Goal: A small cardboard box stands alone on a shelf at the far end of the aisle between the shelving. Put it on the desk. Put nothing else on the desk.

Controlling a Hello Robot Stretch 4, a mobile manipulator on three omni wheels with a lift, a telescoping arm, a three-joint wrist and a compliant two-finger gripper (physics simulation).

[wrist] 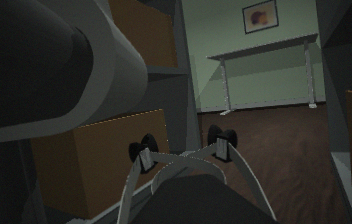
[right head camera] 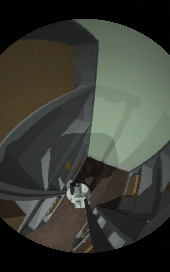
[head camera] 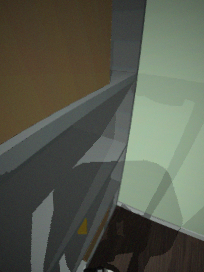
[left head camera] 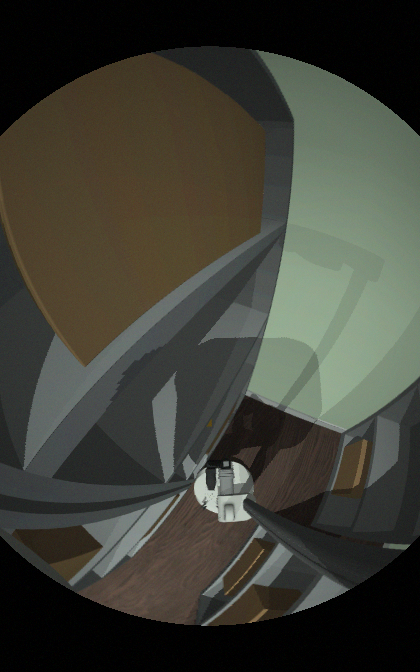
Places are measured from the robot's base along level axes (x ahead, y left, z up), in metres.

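Pixels of known places: gripper, between the fingertips: (wrist: 182, 141) (right head camera: 72, 202).
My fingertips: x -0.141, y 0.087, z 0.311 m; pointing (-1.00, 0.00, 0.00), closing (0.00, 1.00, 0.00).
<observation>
Behind a point stands the place of what it marks.
A small yellow-orange object (head camera: 83, 227) @(x 0.407, y 0.096, z 0.551 m) (left head camera: 210, 423) (right head camera: 68, 165) @(x 0.416, y 0.088, z 0.546 m), which may be the small cardboard box, shows on a lower level of the left shelving near its far end. It is small in view and its full shape cannot be made out. The desk (wrist: 270, 47) @(x -3.097, y 1.597, z 0.897 m) stands against the green wall in the wrist view, past the end of the shelving, with light legs. My gripper (wrist: 182, 141) @(x -0.141, y 0.087, z 0.311 m) is open in the wrist view, its two dark fingertips apart with no object between them. It is away from both the small object and the desk.
A large cardboard box (head camera: 55, 65) @(x 0.346, y 0.063, z 1.502 m) (left head camera: 140, 200) (right head camera: 37, 75) @(x 0.358, y 0.056, z 1.536 m) fills an upper left shelf, close to the head cameras. Another large box (wrist: 117, 160) @(x -0.582, y -0.135, z 0.182 m) stands left of the gripper. Grey shelving (left head camera: 280, 170) borders the green end wall (head camera: 172, 130) @(x 0.696, y -0.472, z 1.121 m). More low shelving with boxes (left head camera: 352, 470) stands on the right.
</observation>
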